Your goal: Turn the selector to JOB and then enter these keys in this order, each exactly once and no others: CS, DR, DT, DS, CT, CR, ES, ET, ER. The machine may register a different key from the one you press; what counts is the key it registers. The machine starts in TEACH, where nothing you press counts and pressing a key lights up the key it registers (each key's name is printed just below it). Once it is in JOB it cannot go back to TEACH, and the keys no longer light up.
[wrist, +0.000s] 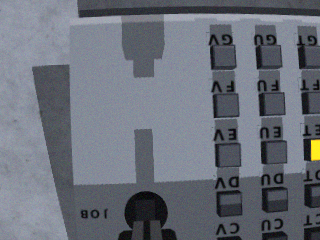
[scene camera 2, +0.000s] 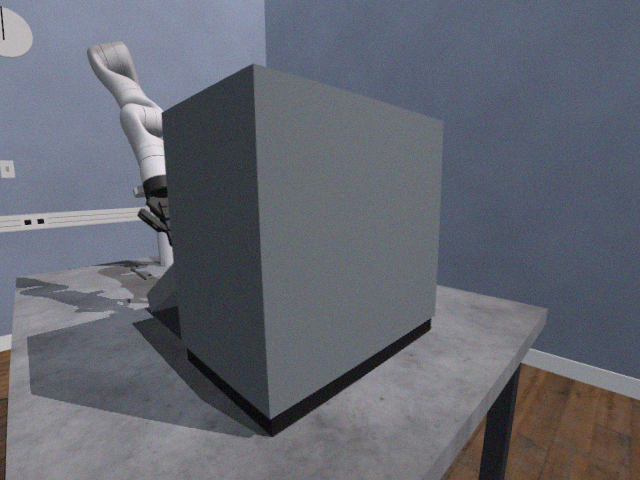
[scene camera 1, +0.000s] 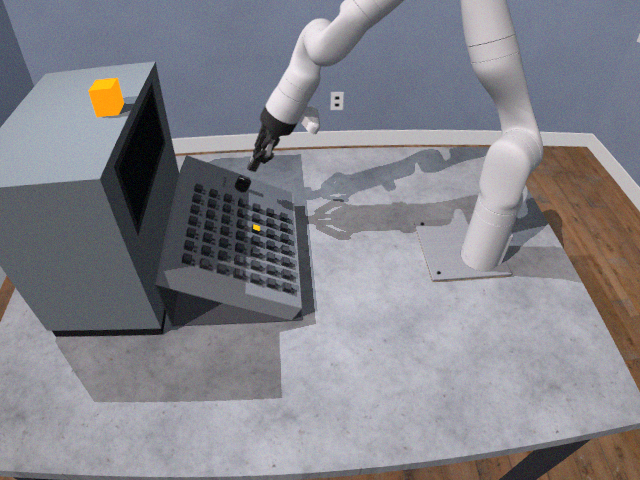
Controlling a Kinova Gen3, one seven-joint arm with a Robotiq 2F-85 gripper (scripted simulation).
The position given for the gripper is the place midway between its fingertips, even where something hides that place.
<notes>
In view: the gripper (scene camera 2: 178, 247), a grey machine (scene camera 2: 304, 218) and a black selector knob (wrist: 149, 206).
The gripper is seen too in scene camera 1 (scene camera 1: 250, 169). The grey machine shows as well in scene camera 1 (scene camera 1: 93, 189).
</notes>
